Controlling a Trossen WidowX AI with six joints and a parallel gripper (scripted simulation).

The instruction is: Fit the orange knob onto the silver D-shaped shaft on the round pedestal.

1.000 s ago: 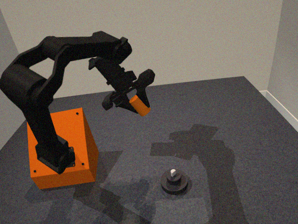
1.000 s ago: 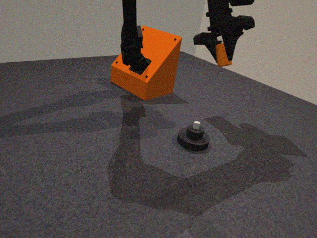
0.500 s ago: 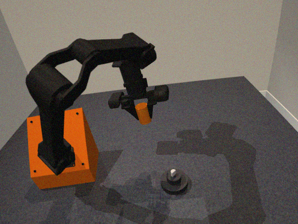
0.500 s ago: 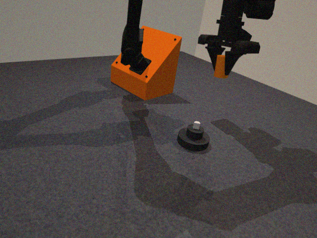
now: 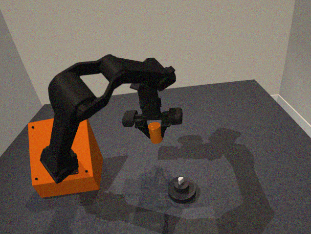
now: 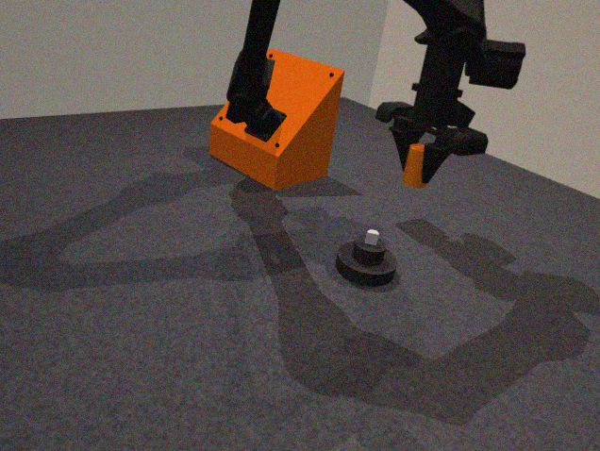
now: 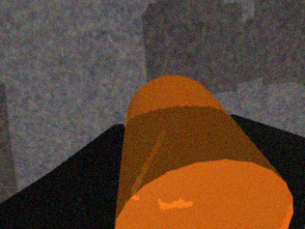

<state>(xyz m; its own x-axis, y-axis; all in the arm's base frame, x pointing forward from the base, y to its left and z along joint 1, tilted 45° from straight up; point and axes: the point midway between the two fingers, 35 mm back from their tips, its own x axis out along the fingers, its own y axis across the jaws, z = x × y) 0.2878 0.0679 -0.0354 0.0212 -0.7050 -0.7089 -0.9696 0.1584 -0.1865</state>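
My gripper tip is now 17 cm to the left of the round pedestal, 6 cm above it and 5 cm short of it. Also, from my gripper tip: orange knob (3 cm above).
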